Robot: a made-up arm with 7 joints.
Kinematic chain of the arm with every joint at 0, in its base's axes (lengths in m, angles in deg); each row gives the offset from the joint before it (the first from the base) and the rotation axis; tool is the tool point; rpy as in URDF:
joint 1: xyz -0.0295 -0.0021 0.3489 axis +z
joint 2: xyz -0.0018 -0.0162 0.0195 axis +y
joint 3: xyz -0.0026 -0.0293 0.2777 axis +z
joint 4: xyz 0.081 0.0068 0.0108 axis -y
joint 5: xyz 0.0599 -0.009 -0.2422 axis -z
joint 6: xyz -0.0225 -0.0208 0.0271 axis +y
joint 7: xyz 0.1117 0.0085 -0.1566 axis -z
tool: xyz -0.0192 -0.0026 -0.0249 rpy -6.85 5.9 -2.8
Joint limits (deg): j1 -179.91..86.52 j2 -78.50..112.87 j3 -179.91..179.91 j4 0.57..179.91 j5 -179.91..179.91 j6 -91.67..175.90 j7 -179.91..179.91
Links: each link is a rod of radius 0.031 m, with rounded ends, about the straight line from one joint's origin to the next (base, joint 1, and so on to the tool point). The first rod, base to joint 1, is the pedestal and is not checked.
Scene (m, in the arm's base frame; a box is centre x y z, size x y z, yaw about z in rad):
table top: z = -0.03
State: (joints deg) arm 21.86 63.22 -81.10 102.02 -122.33 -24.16 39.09
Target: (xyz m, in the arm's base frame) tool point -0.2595 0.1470 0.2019
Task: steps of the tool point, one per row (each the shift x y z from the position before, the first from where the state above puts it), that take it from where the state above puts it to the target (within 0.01 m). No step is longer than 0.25 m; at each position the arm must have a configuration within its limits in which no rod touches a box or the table.
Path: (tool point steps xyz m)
1: -0.1304 -0.1342 -0.0753
2: -0.1731 -0.0740 -0.0639
3: -0.1869 -0.0008 -0.0492
4: -0.1680 0.0707 -0.0316
5: -0.1212 0.1264 -0.0128
6: -0.0562 0.1551 0.0061
7: 0.0124 0.1515 0.0235
8: 0.0693 0.1186 0.0379

